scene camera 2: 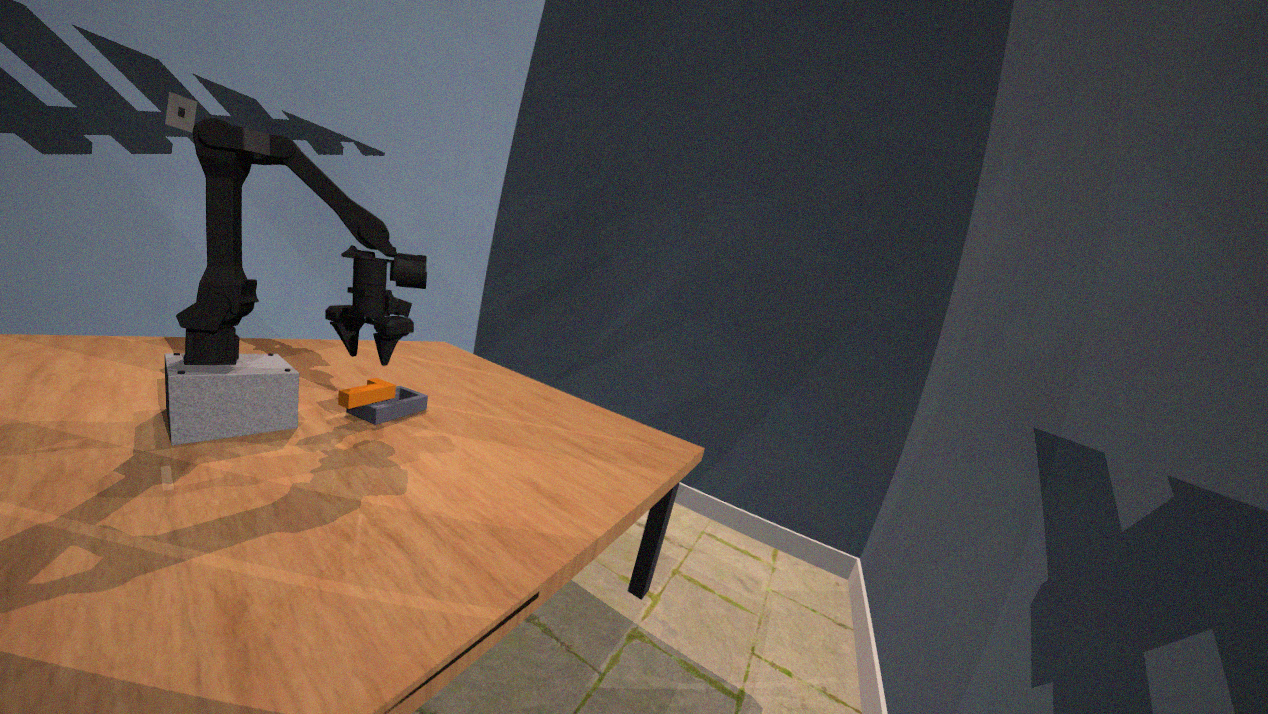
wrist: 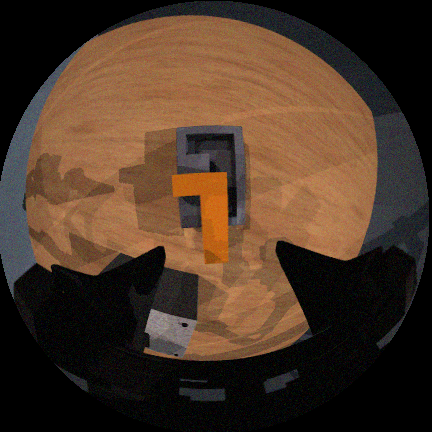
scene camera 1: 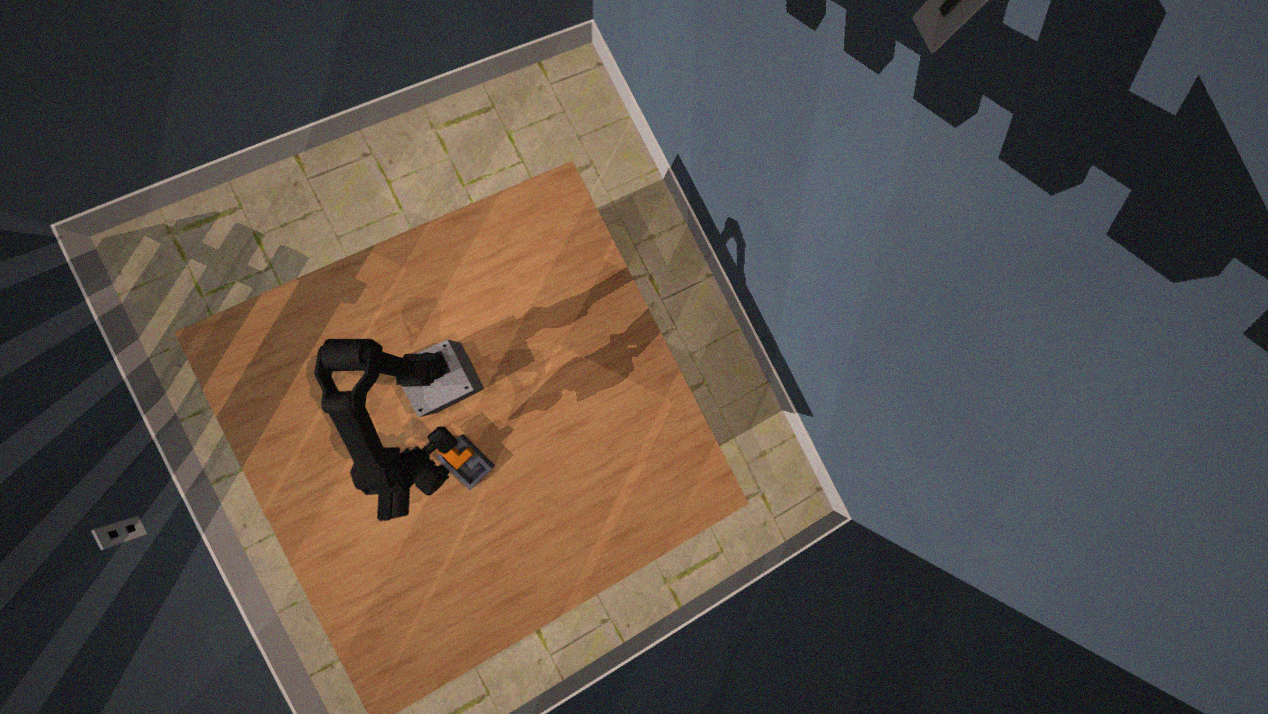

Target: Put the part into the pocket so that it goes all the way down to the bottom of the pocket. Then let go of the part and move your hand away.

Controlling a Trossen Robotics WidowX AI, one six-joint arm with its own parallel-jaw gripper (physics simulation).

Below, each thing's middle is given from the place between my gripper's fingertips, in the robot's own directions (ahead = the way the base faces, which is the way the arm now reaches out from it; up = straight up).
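The orange L-shaped part (scene camera 2: 376,390) is 70 mm below my hand, 10 mm ahead of it and 20 mm to the left of it. The pocket block (scene camera 2: 406,401) is 60 mm ahead of my hand, 110 mm below it and 20 mm to the left of it.
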